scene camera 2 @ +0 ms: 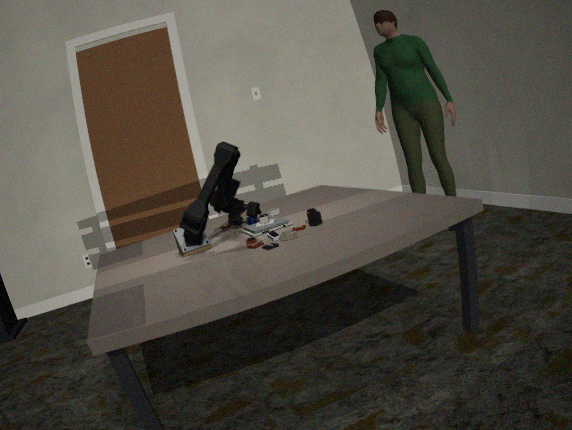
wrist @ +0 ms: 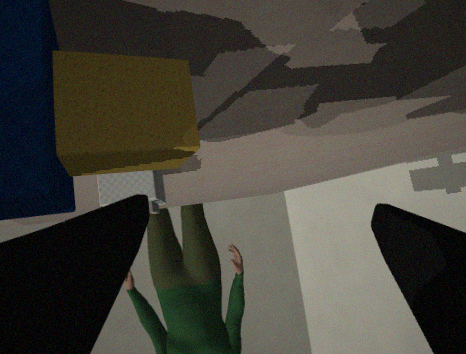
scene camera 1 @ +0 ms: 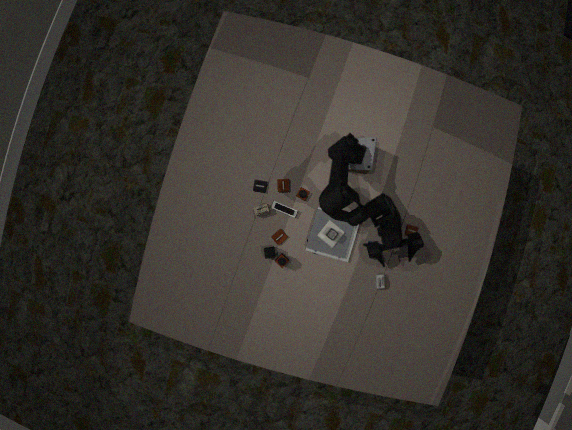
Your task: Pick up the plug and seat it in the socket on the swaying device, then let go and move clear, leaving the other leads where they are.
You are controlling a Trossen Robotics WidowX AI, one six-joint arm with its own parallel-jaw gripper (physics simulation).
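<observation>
A blue piece (scene camera 2: pixel 251 220) (wrist: pixel 27 110) with a yellow block (wrist: pixel 125 107) on its end, which looks like the plug, lies on the table. It is at the left in the wrist view, outside the space between the fingers, and the arm hides it in scene camera 1. My gripper (scene camera 1: pixel 397 261) (wrist: pixel 261 210) is open and empty, low over the table beside the device. The device is a grey plate (scene camera 1: pixel 316 241) (scene camera 2: pixel 256 229) bearing a pale square socket block (scene camera 1: pixel 322 233) (scene camera 2: pixel 264 218). The socket opening (scene camera 1: pixel 332 233) faces up in scene camera 1.
A white connector (scene camera 1: pixel 380 282) (wrist: pixel 125 185) lies past the gripper. An orange piece (scene camera 1: pixel 412 229) lies beside the hand. Left of the device are a white-framed bar (scene camera 1: pixel 284 209), a beige piece (scene camera 1: pixel 261 209), and several orange and black pieces. A person (scene camera 2: pixel 412 75) stands beyond the table.
</observation>
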